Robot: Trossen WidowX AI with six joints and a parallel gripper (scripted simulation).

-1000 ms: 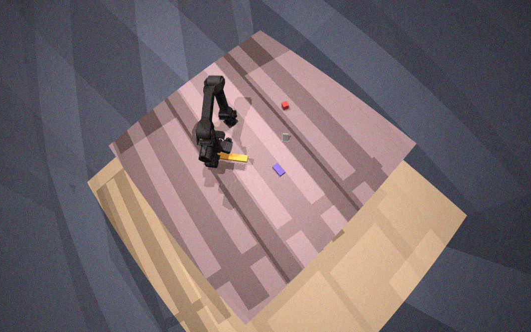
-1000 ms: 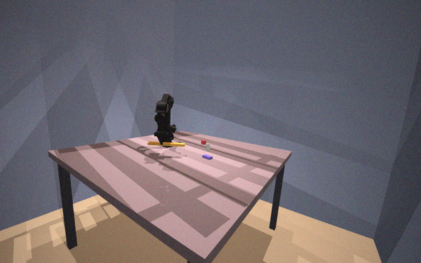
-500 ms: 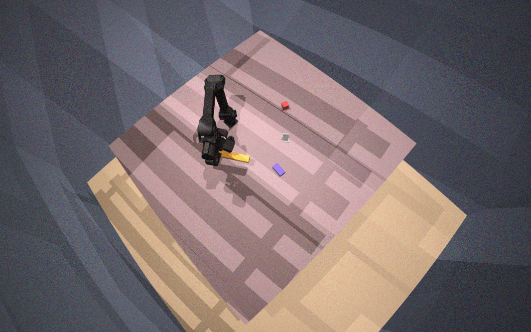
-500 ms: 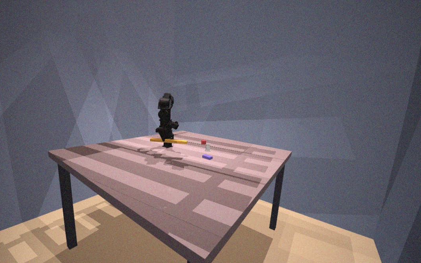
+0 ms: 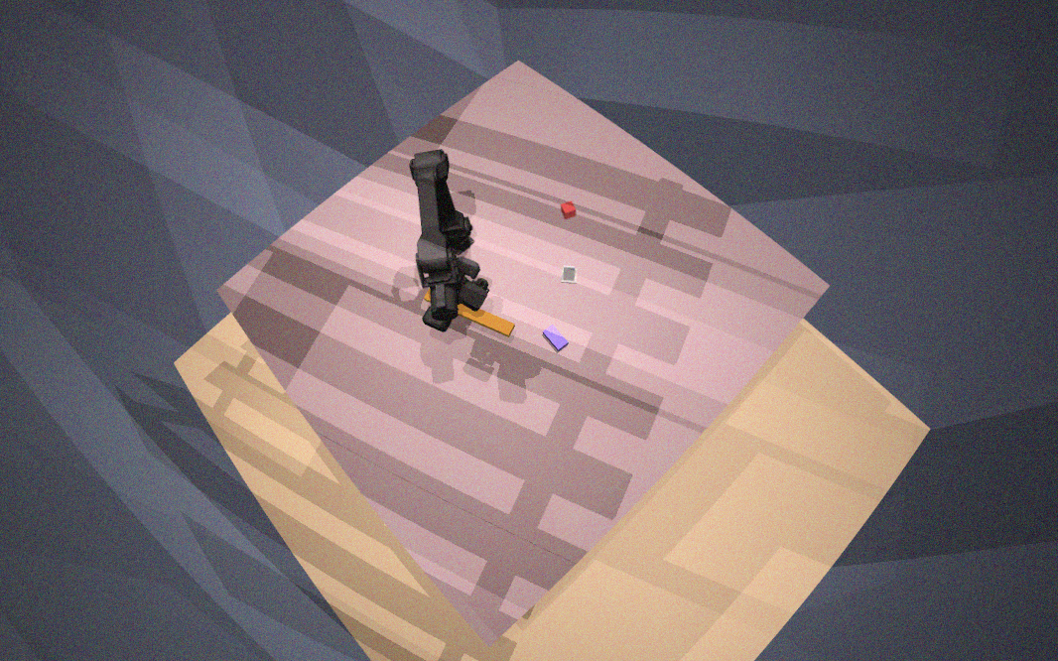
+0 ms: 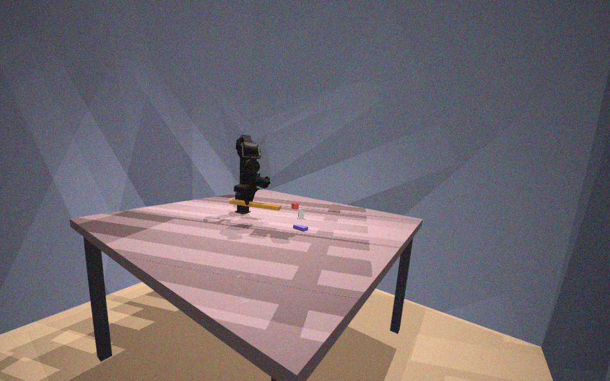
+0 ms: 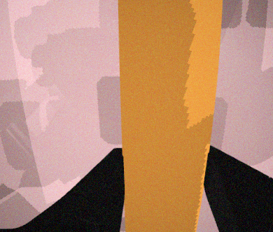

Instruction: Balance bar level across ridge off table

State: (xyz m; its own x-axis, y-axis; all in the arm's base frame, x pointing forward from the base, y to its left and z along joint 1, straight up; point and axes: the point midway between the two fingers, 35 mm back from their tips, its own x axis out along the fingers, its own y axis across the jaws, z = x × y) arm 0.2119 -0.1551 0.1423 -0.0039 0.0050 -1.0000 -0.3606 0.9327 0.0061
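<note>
The bar lies 30 mm ahead of my gripper tip and 10 mm to the left of it. Round my gripper tip: small red cube 440 mm to the left, 90 mm below, 50 mm behind; purple block 200 mm ahead, 140 mm to the left, 100 mm below.
</note>
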